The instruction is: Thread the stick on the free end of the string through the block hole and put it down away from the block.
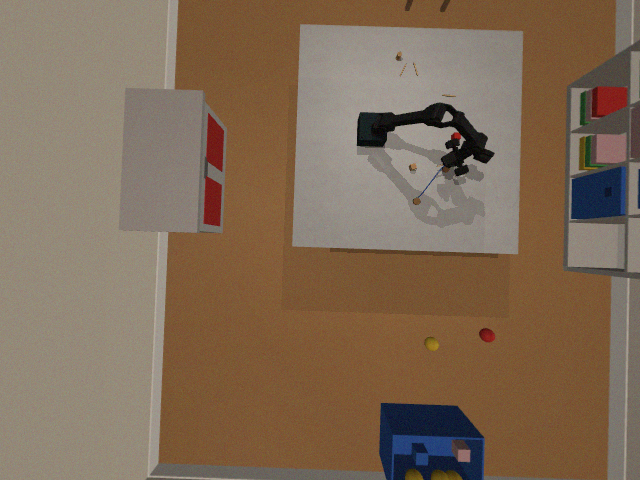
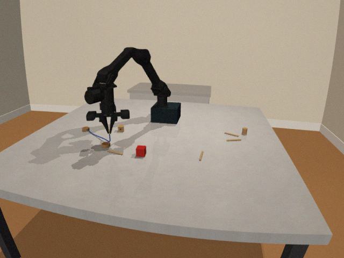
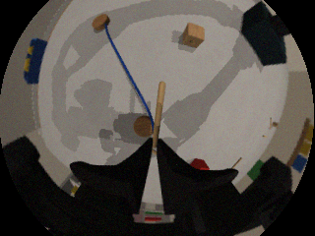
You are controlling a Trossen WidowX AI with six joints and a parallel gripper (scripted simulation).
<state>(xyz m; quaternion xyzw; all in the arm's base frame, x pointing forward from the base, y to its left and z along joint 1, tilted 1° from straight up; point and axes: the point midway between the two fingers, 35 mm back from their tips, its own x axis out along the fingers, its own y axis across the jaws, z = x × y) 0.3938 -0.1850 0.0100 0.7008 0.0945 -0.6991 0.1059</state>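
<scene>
Right now my gripper tip is 18 cm past the wooden block and 4 cm above it. The rest, counted from my gripper tip: small wooden cylinder 64 cm to the left, 23 cm behind, 4 cm below; then red cube 16 cm to the left, 7 cm ahead, 4 cm below.
</scene>
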